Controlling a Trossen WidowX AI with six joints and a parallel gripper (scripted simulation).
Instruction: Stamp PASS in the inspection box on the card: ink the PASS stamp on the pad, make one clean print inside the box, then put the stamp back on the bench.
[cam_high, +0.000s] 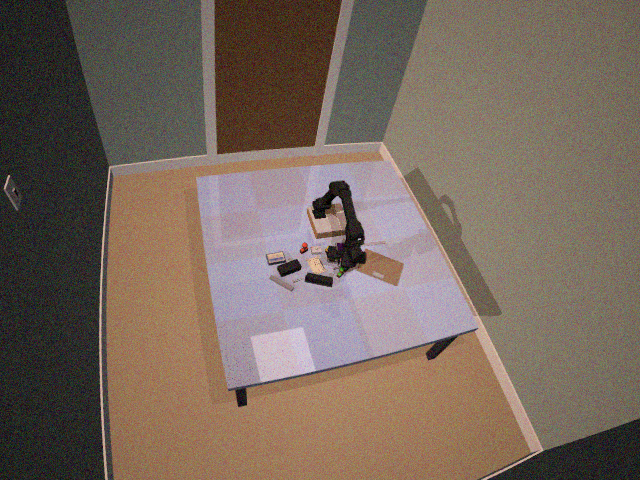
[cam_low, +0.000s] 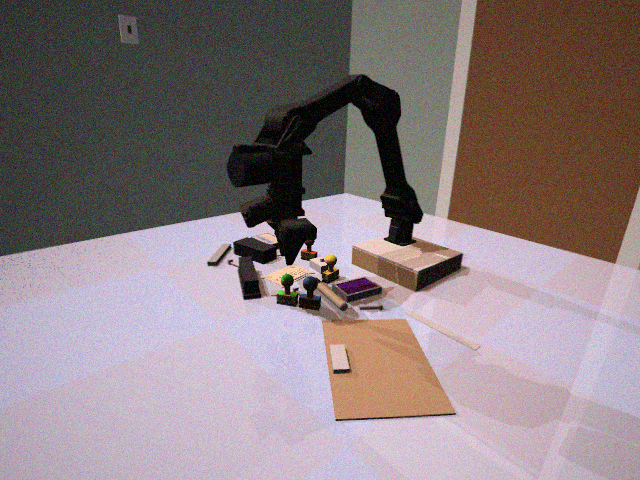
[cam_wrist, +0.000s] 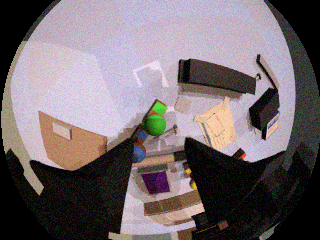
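Right now the green-knobbed stamp is 7 cm below my gripper tip. From my gripper tip the other things lie so: yellow-knobbed stamp (14 cm behind, 7 cm below, 2 cm to the right); then black bar (12 cm to the right, 8 cm below, 2 cm ahead); then blue-knobbed stamp (7 cm below, 4 cm to the left, 3 cm behind).
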